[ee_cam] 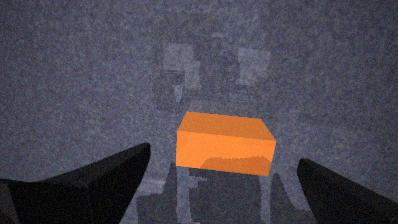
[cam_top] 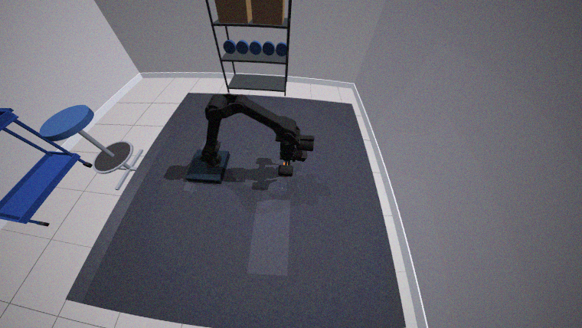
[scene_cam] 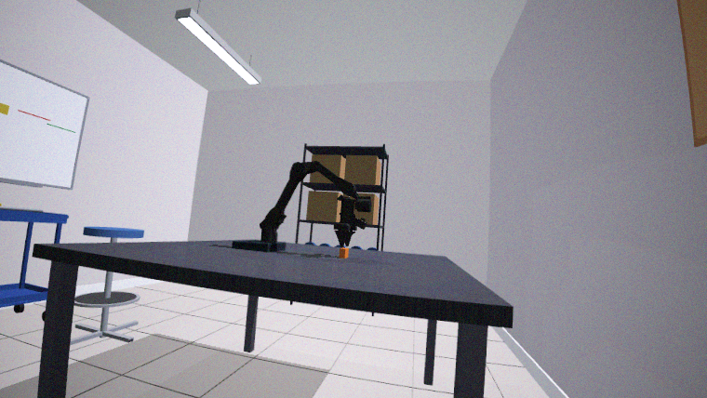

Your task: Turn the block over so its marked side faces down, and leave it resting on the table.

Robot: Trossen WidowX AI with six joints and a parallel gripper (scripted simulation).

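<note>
My gripper tip is now 30 mm above the block and 10 mm past it.
</note>
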